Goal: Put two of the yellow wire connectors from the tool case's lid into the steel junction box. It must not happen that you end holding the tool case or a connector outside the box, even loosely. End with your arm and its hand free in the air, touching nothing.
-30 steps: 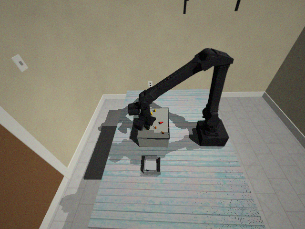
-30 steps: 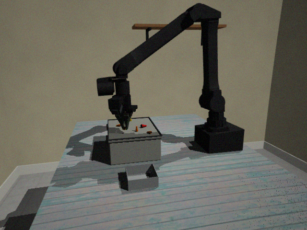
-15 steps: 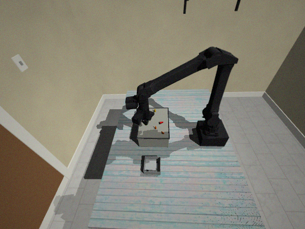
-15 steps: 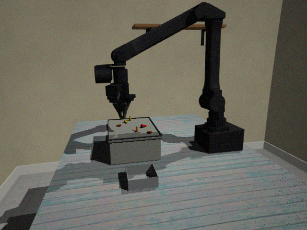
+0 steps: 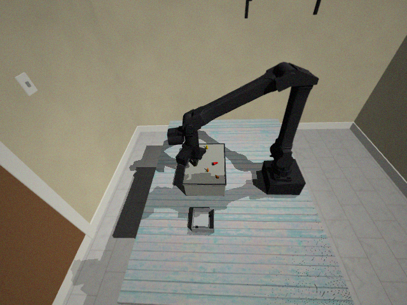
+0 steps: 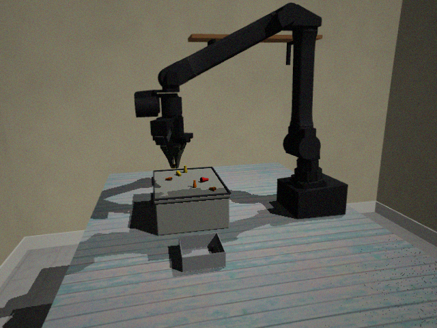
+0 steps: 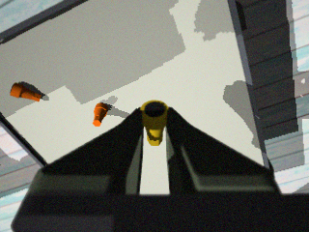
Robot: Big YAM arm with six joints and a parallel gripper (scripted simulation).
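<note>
My gripper is now 90 mm past the red connector, 80 mm to the left of it and 70 mm above it. Round my hand: grey tool case (30 mm behind, 90 mm to the right, 110 mm below).
</note>
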